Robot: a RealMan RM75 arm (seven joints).
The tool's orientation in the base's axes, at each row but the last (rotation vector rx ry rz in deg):
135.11 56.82 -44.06
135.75 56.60 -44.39
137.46 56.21 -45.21
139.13 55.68 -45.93
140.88 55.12 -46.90
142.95 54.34 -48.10
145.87 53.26 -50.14
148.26 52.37 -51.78
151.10 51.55 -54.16
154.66 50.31 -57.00
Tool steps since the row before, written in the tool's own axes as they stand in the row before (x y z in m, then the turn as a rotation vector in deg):
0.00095 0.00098 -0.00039 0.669 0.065 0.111
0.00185 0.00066 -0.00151 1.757 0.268 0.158
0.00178 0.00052 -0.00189 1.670 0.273 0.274
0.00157 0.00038 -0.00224 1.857 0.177 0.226
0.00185 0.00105 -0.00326 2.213 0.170 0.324
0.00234 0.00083 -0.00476 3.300 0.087 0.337
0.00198 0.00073 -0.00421 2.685 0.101 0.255
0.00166 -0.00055 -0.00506 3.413 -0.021 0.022
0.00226 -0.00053 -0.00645 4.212 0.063 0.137
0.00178 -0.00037 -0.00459 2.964 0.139 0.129
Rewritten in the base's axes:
0.00141 0.00008 -0.00014 0.404 0.220 -0.503
0.00206 0.00138 0.00004 1.176 0.594 -1.203
0.00207 0.00161 0.00035 1.089 0.482 -1.233
0.00201 0.00174 0.00074 1.148 0.665 -1.331
0.00309 0.00189 0.00144 1.318 0.792 -1.633
0.00391 0.00291 0.00225 1.910 1.373 -2.340
0.00355 0.00232 0.00205 1.583 1.103 -1.888
0.00305 0.00334 0.00286 2.060 1.644 -2.169
0.00435 0.00390 0.00359 2.540 1.917 -2.764
0.00341 0.00259 0.00245 1.823 1.261 -1.977

